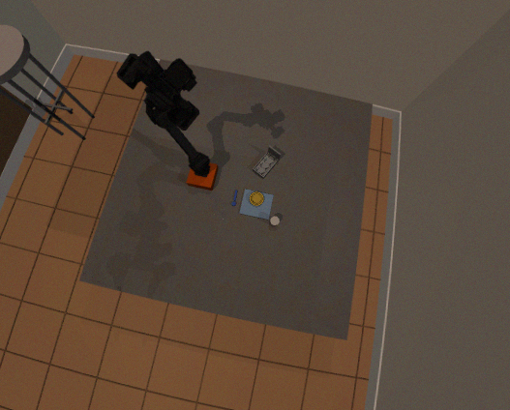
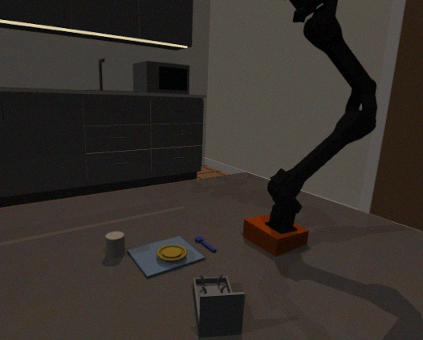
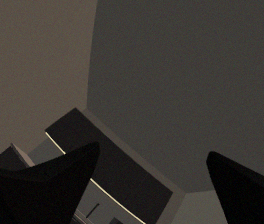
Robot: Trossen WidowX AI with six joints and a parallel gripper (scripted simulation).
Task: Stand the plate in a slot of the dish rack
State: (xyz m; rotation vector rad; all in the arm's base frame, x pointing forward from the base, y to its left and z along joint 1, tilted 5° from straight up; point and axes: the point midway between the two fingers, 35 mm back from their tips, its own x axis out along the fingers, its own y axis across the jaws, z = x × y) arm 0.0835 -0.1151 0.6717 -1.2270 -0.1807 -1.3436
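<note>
Right now my gripper tip is 25 cm short of the yellow plate, 4 cm to the right of it and 74 cm above it. Round my gripper tip: blue spoon 14 cm ahead, 1 cm to the left, 75 cm below; grey dish rack 25 cm ahead, 23 cm to the left, 73 cm below; pale cup 36 cm ahead, 5 cm to the right, 73 cm below.
</note>
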